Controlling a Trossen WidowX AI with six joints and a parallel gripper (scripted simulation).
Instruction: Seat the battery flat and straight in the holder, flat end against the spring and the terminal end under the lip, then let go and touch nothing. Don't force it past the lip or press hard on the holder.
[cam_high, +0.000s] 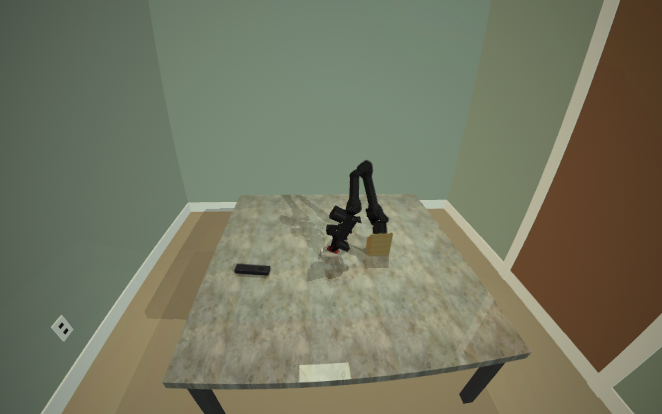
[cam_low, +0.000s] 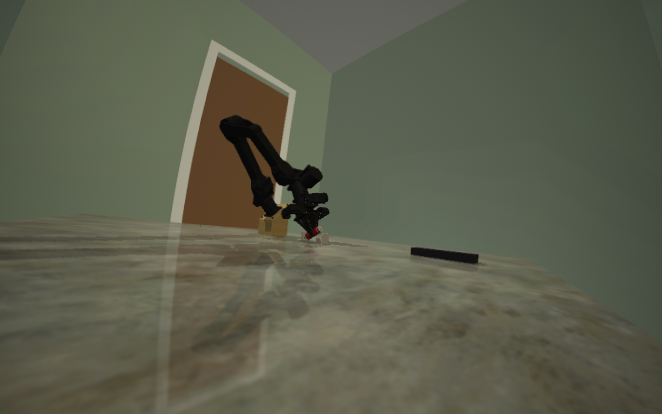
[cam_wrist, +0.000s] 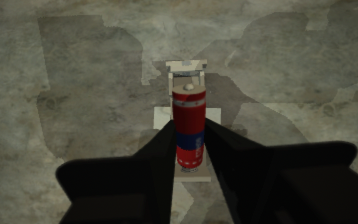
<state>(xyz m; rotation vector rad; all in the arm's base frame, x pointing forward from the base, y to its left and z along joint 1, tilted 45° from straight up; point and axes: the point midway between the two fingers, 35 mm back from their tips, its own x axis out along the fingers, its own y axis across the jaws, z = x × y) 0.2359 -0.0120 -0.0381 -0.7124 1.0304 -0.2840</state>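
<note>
Now: the battery 1 cm above my gripper tip. The rest, counted from my gripper tip: black bar (38 cm ahead, 12 cm to the left, 1 cm below).
</note>
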